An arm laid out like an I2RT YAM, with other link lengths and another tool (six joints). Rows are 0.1 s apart.
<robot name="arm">
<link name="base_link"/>
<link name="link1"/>
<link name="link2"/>
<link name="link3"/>
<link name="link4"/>
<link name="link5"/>
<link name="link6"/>
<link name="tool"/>
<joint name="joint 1" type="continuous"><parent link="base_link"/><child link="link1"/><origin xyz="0.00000 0.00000 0.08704"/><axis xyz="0 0 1"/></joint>
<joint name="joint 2" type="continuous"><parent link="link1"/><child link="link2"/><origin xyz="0.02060 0.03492 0.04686"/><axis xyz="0 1 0"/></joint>
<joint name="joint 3" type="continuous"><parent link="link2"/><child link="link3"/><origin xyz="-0.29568 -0.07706 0.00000"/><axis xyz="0 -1 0"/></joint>
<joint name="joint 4" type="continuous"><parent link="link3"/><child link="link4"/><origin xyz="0.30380 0.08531 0.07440"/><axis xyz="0 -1 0"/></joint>
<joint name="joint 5" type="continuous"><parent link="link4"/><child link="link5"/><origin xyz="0.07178 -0.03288 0.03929"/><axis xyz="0 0 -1"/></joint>
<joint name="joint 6" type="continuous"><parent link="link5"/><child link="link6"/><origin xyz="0.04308 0.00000 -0.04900"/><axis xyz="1 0 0"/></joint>
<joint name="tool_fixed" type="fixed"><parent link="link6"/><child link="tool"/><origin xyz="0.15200 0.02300 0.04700" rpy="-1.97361 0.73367 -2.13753"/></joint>
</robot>
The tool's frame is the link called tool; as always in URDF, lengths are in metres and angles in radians. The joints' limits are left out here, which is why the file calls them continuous.
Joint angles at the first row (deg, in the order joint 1, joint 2, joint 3, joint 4, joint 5, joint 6):
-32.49 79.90 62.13 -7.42 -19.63 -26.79
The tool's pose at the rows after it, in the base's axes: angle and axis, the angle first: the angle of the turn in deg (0 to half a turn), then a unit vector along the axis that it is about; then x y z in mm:
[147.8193, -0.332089, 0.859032, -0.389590, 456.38, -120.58, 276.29]
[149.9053, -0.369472, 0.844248, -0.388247, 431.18, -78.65, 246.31]
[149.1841, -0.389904, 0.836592, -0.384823, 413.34, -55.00, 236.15]
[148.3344, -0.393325, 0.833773, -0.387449, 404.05, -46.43, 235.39]
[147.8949, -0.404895, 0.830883, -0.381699, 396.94, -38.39, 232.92]
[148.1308, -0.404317, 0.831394, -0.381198, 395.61, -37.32, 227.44]
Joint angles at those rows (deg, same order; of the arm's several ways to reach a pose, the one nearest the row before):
-29.05 71.00 48.99 -5.31 -19.69 -28.56
-24.86 64.48 41.70 -6.92 -17.17 -31.21
-23.13 59.81 37.39 -7.52 -17.67 -31.95
-22.60 56.96 35.23 -7.42 -17.88 -31.85
-22.50 55.41 34.28 -8.55 -19.14 -32.47
-22.24 55.17 33.31 -7.97 -18.74 -32.34

